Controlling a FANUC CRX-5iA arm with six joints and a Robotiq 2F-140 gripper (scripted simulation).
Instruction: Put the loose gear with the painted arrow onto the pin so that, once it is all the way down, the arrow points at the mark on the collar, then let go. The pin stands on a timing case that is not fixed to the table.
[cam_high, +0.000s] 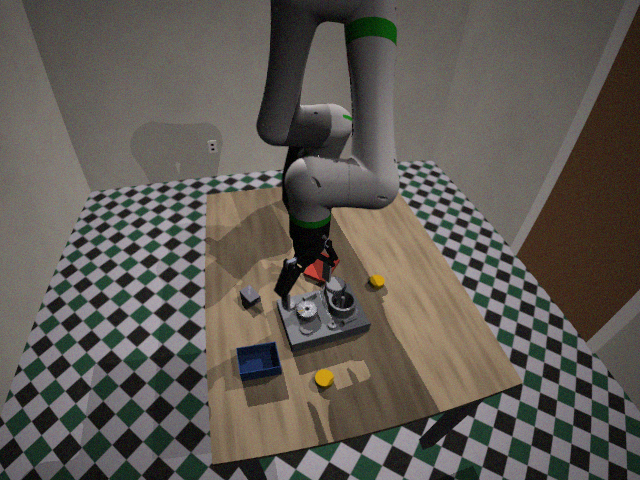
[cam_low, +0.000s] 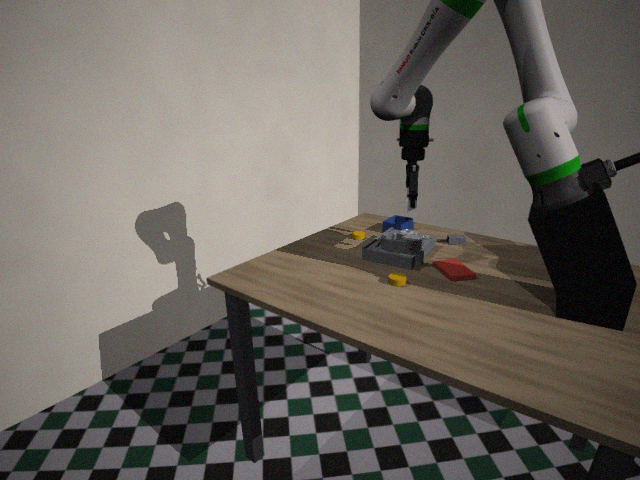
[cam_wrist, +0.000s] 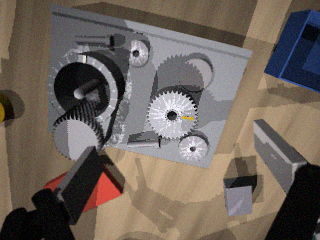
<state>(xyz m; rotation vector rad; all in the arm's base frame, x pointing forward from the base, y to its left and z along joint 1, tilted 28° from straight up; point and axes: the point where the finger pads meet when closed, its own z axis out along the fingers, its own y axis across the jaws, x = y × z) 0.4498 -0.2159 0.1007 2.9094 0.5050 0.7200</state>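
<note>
Now: the gear 90 mm below my hand. The rest, counted from my hand: small grey block 140 mm behind, 130 mm to the right, 130 mm below; blue bin 90 mm ahead, 180 mm to the right, 130 mm below; grey bolt 50 mm behind, 30 mm to the left, 100 mm below.
</note>
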